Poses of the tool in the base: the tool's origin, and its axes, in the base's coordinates. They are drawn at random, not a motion.
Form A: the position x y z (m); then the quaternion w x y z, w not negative.
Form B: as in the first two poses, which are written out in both.
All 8 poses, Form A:
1: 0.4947 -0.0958 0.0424 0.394 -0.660 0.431 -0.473
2: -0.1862 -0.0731 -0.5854 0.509 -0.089 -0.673 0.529
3: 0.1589 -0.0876 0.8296 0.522 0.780 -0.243 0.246
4: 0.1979 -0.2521 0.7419 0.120 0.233 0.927 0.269
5: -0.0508 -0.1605 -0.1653 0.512 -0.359 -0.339 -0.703
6: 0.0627 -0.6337 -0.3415 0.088 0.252 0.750 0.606
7: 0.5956 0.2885 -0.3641 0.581 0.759 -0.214 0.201
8: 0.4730 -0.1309 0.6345 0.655 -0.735 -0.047 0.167
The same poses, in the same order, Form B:
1: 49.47 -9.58 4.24 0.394 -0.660 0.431 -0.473
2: -18.62 -7.31 -58.54 0.509 -0.089 -0.673 0.529
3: 15.89 -8.76 82.96 0.522 0.780 -0.243 0.246
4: 19.79 -25.21 74.19 0.120 0.233 0.927 0.269
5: -5.08 -16.05 -16.53 0.512 -0.359 -0.339 -0.703
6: 6.27 -63.37 -34.15 0.088 0.252 0.750 0.606
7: 59.56 28.85 -36.41 0.581 0.759 -0.214 0.201
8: 47.30 -13.09 63.45 0.655 -0.735 -0.047 0.167
